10 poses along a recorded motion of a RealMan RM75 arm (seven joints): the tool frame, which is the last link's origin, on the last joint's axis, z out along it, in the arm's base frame.
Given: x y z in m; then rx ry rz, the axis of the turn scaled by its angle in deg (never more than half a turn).
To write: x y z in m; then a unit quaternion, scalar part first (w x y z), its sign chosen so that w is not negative. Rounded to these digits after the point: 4 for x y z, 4 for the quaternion.
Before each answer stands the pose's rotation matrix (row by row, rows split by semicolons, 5 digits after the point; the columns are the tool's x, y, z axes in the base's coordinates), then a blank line. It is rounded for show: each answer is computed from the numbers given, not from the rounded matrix.
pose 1, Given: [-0.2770 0.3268 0.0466 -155.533 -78.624 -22.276]
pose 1, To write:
0.56794 0.80071 0.19056; 0.78167 -0.59722 0.17978; 0.25776 0.04685 -0.96507

[-0.2770 0.3268 0.0466 0.0376 -0.8846 -0.4472 -0.1267]
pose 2, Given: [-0.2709 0.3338 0.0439 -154.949 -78.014 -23.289]
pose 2, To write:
0.56811 0.79914 0.19656; 0.77611 -0.59970 0.19497; 0.27369 0.04179 -0.96091

[-0.2709 0.3338 0.0439 0.0433 -0.8844 -0.4453 -0.1329]
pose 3, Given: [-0.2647 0.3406 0.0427 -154.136 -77.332 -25.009]
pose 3, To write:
0.56599 0.79753 0.20882; 0.76878 -0.60205 0.21567; 0.29772 0.03847 -0.95388

[-0.2647 0.3406 0.0427 0.0501 -0.8834 -0.4432 -0.1433]
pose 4, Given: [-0.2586 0.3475 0.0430 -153.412 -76.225 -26.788]
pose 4, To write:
0.56717 0.79316 0.22186; 0.75757 -0.60810 0.23728; 0.32312 0.03350 -0.94577

[-0.2586 0.3475 0.0430 0.0577 -0.8833 -0.4389 -0.1542]
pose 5, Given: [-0.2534 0.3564 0.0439 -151.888 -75.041 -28.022]
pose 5, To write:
0.56706 0.79257 0.22422; 0.74555 -0.60961 0.26933; 0.35015 0.01444 -0.93658

[-0.2534 0.3564 0.0439 0.0722 -0.8822 -0.4359 -0.1628]
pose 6, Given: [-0.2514 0.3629 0.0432 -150.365 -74.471 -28.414]
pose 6, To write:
0.56449 0.79606 0.21828; 0.73913 -0.60520 0.29567; 0.36747 -0.00557 -0.93002

[-0.2514 0.3629 0.0432 0.0855 -0.8803 -0.4360 -0.1663]
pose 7, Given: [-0.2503 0.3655 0.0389 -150.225 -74.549 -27.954]
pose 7, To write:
0.56473 0.79748 0.21236; 0.74049 -0.60326 0.29623; 0.36435 -0.01005 -0.93121

[-0.2503 0.3655 0.0389 0.0870 -0.8802 -0.4368 -0.1638]
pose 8, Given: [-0.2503 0.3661 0.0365 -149.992 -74.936 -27.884]
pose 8, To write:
0.56082 0.80072 0.21055; 0.74359 -0.59896 0.29720; 0.36409 -0.01011 -0.93131

[-0.2503 0.3661 0.0365 0.0874 -0.8791 -0.4392 -0.1634]
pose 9, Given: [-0.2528 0.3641 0.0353 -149.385 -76.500 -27.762]
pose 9, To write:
0.54568 0.81195 0.20729; 0.75592 -0.58370 0.29645; 0.36170 -0.00508 -0.93228

[-0.2528 0.3641 0.0353 0.0862 -0.8749 -0.4480 -0.1626]
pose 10, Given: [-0.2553 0.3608 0.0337 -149.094 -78.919 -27.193]
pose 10, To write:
0.52573 0.82615 0.20268; 0.77565 -0.56340 0.28452; 0.34925 0.00763 -0.93700

[-0.2553 0.3608 0.0337 0.0796 -0.8698 -0.4604 -0.1586]
